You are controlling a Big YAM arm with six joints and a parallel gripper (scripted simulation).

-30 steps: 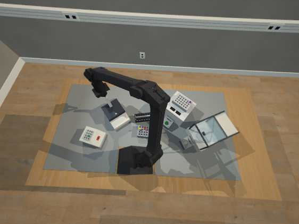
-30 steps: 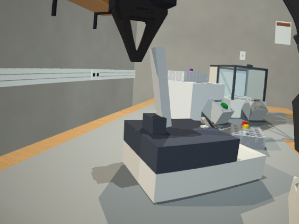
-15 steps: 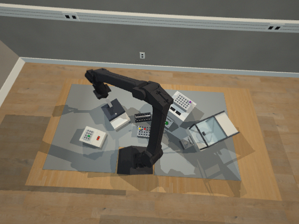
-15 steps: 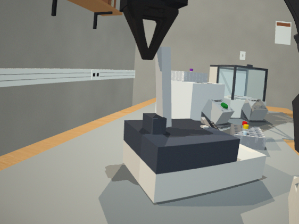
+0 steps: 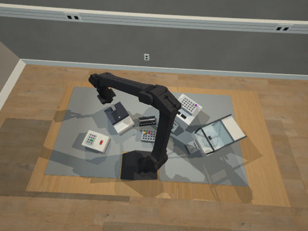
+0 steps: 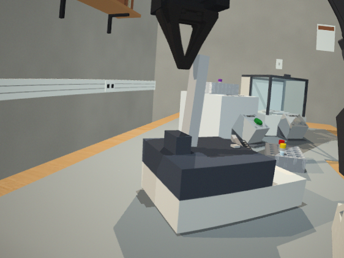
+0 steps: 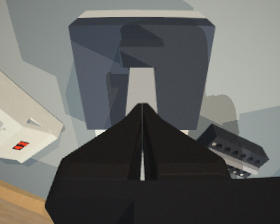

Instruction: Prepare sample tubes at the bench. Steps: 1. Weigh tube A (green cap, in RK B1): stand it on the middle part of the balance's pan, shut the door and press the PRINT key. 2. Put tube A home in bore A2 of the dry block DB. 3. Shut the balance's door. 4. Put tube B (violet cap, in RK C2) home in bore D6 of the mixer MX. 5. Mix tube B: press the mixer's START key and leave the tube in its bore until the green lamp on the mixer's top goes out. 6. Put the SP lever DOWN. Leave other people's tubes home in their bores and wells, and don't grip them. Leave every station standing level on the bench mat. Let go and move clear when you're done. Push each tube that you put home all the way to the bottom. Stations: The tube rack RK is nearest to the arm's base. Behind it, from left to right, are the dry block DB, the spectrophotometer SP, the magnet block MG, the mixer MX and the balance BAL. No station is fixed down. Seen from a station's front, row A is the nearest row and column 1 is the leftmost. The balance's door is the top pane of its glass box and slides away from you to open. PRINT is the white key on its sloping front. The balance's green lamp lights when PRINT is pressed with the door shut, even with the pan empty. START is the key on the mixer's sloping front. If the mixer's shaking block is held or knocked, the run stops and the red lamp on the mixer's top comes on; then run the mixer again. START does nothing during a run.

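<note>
The SP lever is 50 mm below my hand, 20 mm behind it and 10 mm to the right of it. Also, from my hand: dry block: 230 mm behind, 160 mm below, 130 mm to the left; then rack RK: 260 mm to the right, 220 mm behind, 170 mm below; then magnet block: 250 mm to the right, 170 mm below, 110 mm behind.
</note>
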